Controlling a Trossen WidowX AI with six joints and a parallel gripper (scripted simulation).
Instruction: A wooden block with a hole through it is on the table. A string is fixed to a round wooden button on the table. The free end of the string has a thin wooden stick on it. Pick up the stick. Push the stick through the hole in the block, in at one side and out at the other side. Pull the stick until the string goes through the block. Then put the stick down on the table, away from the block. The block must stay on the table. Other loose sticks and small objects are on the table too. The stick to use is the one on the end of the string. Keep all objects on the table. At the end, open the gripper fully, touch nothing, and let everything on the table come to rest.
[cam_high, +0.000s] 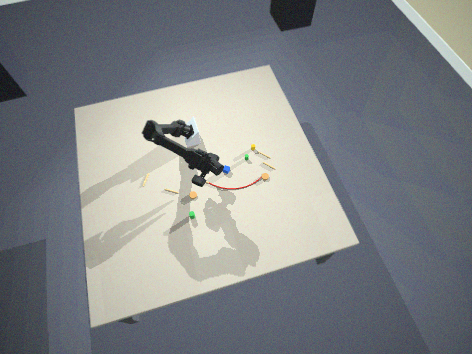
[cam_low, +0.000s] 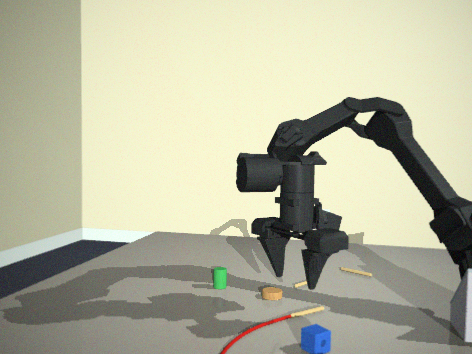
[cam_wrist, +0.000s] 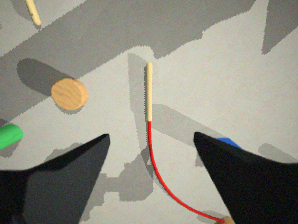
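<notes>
Right now the thin wooden stick is 1 cm behind my gripper tip, 1 cm to the right of it and 6 cm below it. Also, from my gripper tip: wooden disc (5 cm ahead, 10 cm to the right, 5 cm below); green cylinder (8 cm behind, 25 cm to the left, 4 cm below); blue block (4 cm behind, 12 cm to the left, 5 cm below).
</notes>
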